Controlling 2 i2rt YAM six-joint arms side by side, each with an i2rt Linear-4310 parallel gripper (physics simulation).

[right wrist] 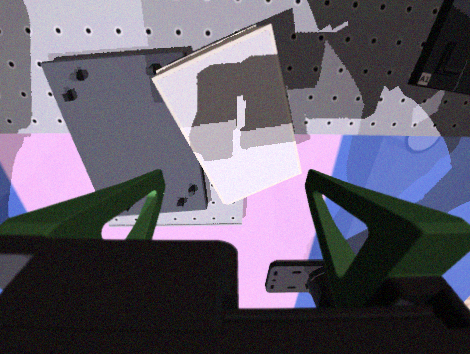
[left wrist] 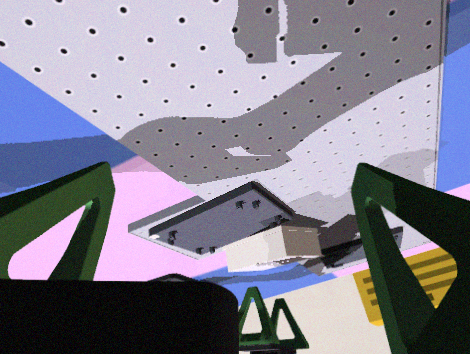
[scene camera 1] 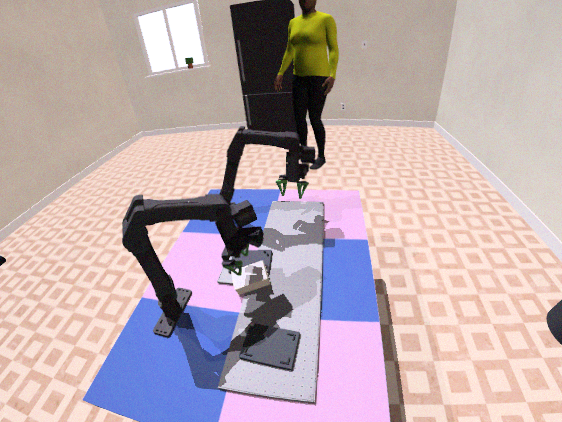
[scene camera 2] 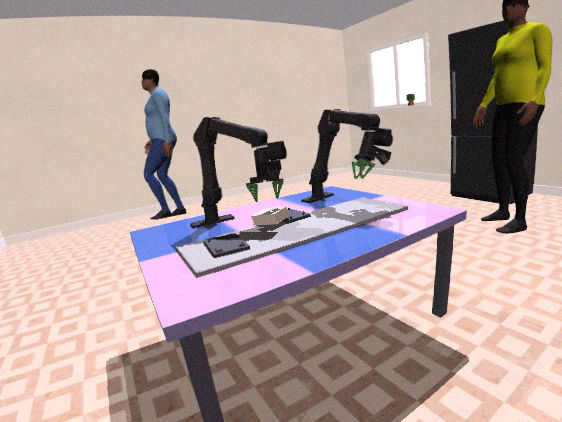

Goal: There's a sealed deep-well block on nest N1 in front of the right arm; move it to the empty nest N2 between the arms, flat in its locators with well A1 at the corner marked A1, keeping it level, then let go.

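Where they show: left gripper, fingertip midpoint: (left wrist: 233,176) (scene camera 1: 291,197) (scene camera 2: 358,178); right gripper, fingertip midpoint: (right wrist: 234,177) (left wrist: 267,293) (scene camera 1: 243,265) (scene camera 2: 267,200); left arm's base at its link origin: (scene camera 2: 318,198); right arm's base at its link origin: (right wrist: 322,274) (scene camera 1: 173,311) (scene camera 2: 212,221).
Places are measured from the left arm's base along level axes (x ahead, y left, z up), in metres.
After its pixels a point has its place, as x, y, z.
Observation:
The sealed block (scene camera 1: 261,276) {0.200, -0.477, 0.068} (scene camera 2: 270,218) {0.199, -0.492, 0.048} (left wrist: 255,250) {0.153, -0.417, 0.049} (right wrist: 265,165) {0.119, -0.478, 0.056}, pale with a white top, lies askew over one edge of nest N2 (scene camera 2: 301,215) {0.220, -0.346, 0.025} (left wrist: 210,225) {0.142, -0.335, 0.025} (right wrist: 125,125) {0.171, -0.354, 0.025}, outside its locators. It looks slightly tilted; its underside and well A1 are hidden. Nest N1 (scene camera 1: 274,350) {0.236, -0.735, 0.025} (scene camera 2: 226,246) {0.257, -0.733, 0.025} (right wrist: 450,65) {0.173, -0.665, 0.025}, a dark plate with corner locators, holds no block; its A1 label shows in the right wrist view. My right gripper (scene camera 1: 242,262) {0.137, -0.450, 0.104} (scene camera 2: 267,199) {0.137, -0.450, 0.104} (left wrist: 267,293) {0.137, -0.450, 0.104} (right wrist: 234,177) {0.137, -0.450, 0.104} is open above the block, not touching it. My left gripper (scene camera 1: 293,196) {0.339, -0.103, 0.142} (scene camera 2: 359,177) {0.339, -0.103, 0.142} (left wrist: 233,176) {0.339, -0.103, 0.142} is open and empty, high over the board's far end.
A perforated grey board (scene camera 1: 300,385) {0.305, -0.840, 0.013} (scene camera 2: 192,260) {0.243, -0.853, 0.013} runs along the blue and pink table (scene camera 2: 165,305) {0.421, -1.018, 0.000} under the nests. The arm bases stand behind the board. Arm shadows cross the board and block. Two people stand beyond the table in scene camera 2.

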